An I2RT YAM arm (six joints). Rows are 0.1 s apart.
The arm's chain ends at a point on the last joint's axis. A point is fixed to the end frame.
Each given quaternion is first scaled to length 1.
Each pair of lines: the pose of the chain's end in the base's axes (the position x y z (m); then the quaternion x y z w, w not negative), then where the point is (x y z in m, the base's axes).
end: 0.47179 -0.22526 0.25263 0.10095 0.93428 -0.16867 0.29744
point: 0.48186 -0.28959 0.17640
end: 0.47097 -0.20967 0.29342 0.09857 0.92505 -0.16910 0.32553
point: 0.48612 -0.27468 0.21862
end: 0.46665 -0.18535 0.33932 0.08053 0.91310 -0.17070 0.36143
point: 0.48954 -0.25146 0.26750
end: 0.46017 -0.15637 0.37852 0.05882 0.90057 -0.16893 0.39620
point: 0.49102 -0.22268 0.30994
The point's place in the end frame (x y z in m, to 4 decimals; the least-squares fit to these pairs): 0.0312 -0.0370 0.0878
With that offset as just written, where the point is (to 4 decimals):
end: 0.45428 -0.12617 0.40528 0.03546 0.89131 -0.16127 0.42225
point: 0.4920 -0.1913 0.3390
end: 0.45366 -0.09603 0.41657 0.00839 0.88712 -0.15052 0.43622
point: 0.4967 -0.1591 0.3515
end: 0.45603 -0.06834 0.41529 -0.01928 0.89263 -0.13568 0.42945
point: 0.5011 -0.1285 0.3489
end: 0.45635 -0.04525 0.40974 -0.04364 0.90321 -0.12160 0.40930
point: 0.5008 -0.1027 0.3407
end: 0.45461 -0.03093 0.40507 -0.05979 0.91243 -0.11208 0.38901
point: 0.4974 -0.0867 0.3336
